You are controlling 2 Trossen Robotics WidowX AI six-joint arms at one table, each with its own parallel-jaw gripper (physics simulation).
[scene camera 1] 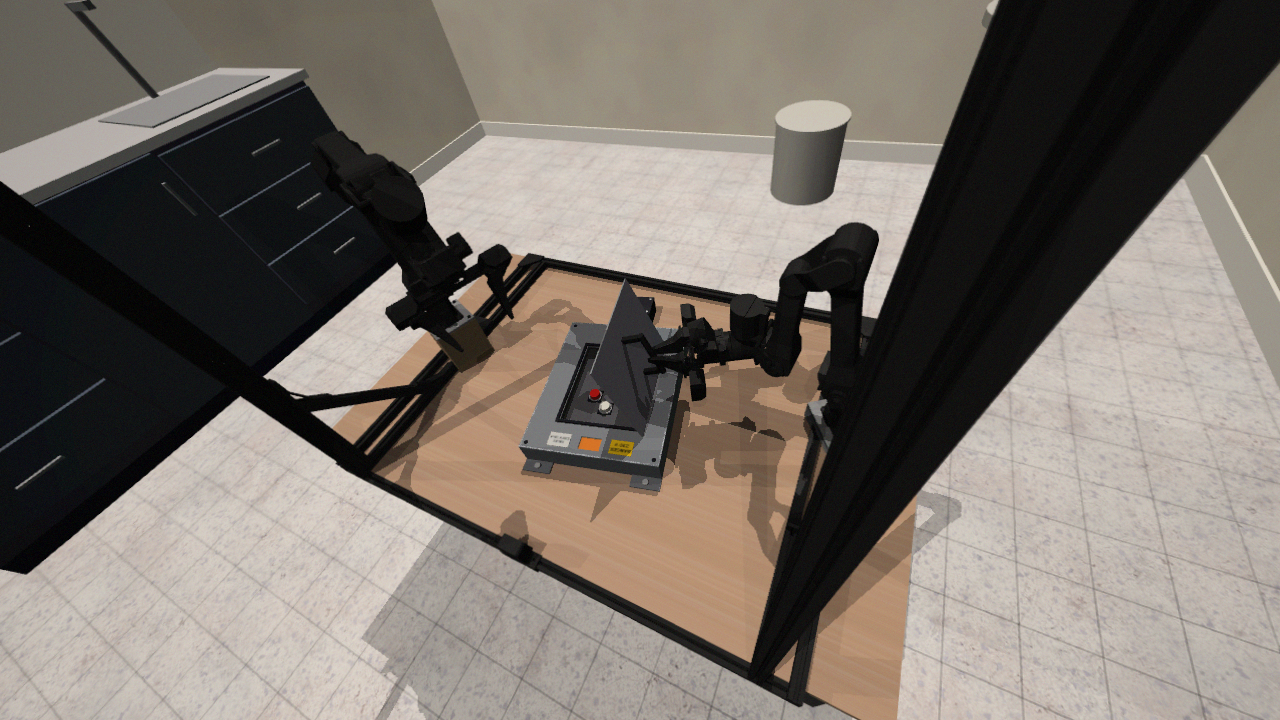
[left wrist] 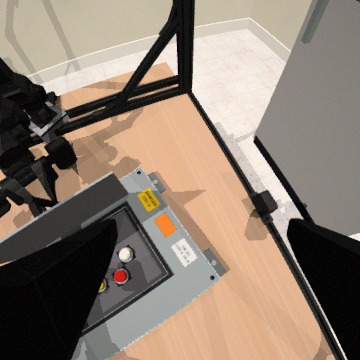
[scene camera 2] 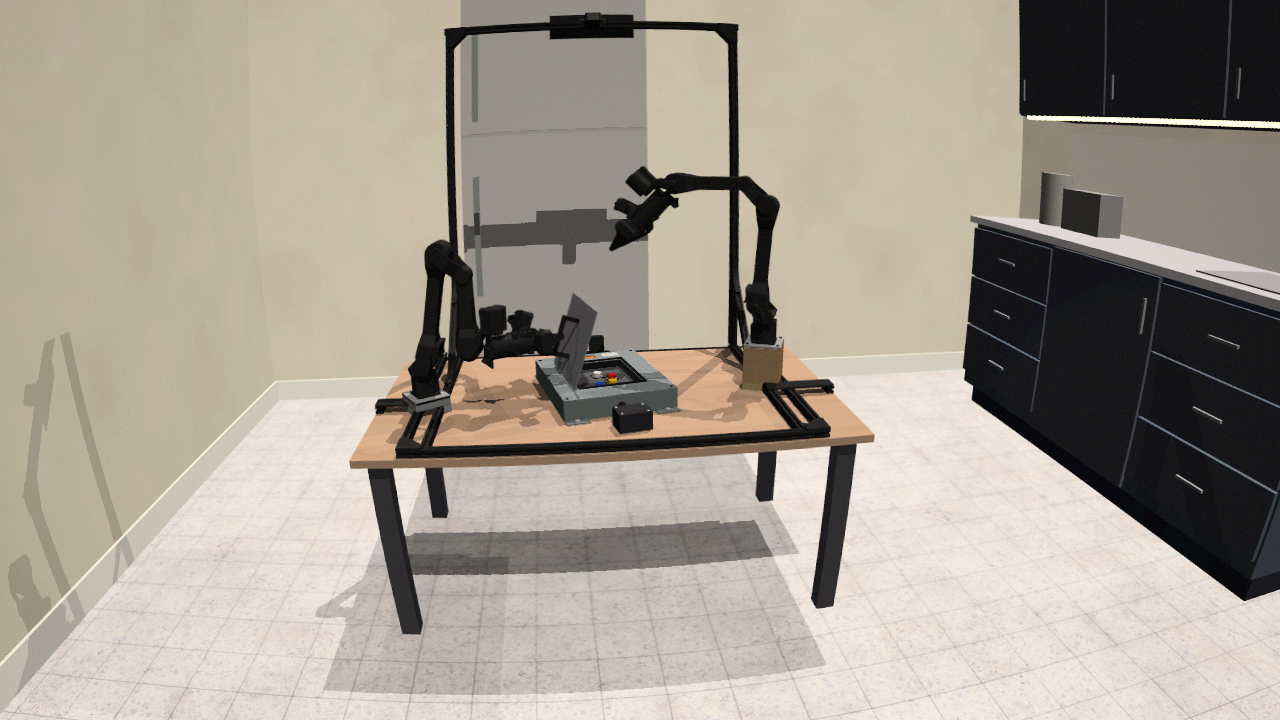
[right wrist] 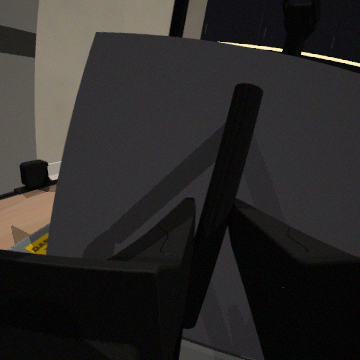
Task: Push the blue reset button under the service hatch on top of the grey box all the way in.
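The grey box (scene camera 1: 548, 394) (scene camera 2: 581, 410) (left wrist: 150, 310) lies on the table. Its hatch (scene camera 1: 617, 349) (scene camera 2: 583, 320) (right wrist: 140, 110) stands steeply open. My right gripper (scene camera 1: 651, 360) (scene camera 2: 559, 342) (right wrist: 210, 206) is shut on the black hatch handle (right wrist: 231, 160). The blue button (scene camera 2: 600, 383) shows small in the recess in scene camera 2, beside the red button (scene camera 1: 594, 394) (scene camera 2: 612, 376) (left wrist: 120, 276), white button (scene camera 1: 605, 407) (left wrist: 125, 254) and yellow button (left wrist: 102, 285). It does not show in the left wrist view; my left finger covers part of the recess. My left gripper (scene camera 1: 486, 329) (scene camera 2: 614, 247) (left wrist: 202, 227) is open, high above the table, away from the buttons.
A small black box (scene camera 2: 632, 417) stands on the table close to the grey box. A black frame (scene camera 2: 733, 116) rises over the table (scene camera 1: 572, 555), with rails along the edges. The raised hatch stands between my right gripper and the recess.
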